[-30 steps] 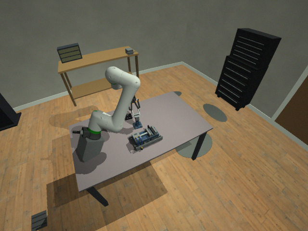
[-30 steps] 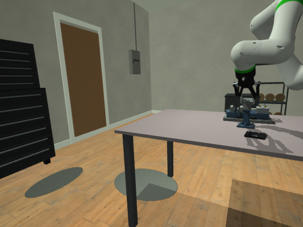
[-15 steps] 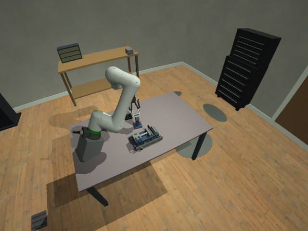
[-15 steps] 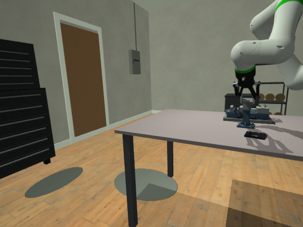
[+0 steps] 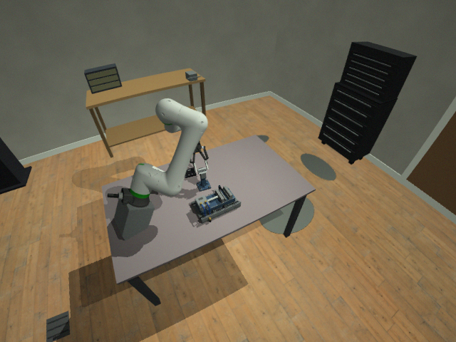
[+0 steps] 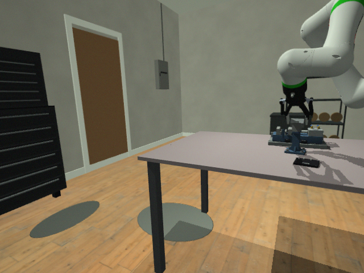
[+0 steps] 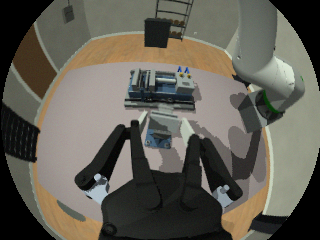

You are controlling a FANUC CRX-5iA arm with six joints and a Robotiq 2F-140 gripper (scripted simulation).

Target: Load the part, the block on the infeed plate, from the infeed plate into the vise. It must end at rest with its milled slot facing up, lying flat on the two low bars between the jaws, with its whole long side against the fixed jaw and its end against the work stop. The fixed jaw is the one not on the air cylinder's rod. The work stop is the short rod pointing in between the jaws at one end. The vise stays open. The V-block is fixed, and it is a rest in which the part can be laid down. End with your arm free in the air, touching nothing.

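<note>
Right now my hand is 20 mm to the left of the part and 20 mm above it. Round my hand: air cylinder 90 mm behind, 230 mm to the right, 100 mm below; then vise 10 mm ahead, 230 mm to the right, 140 mm below; then black infeed plate 50 mm behind, 160 mm to the left, 170 mm below.
</note>
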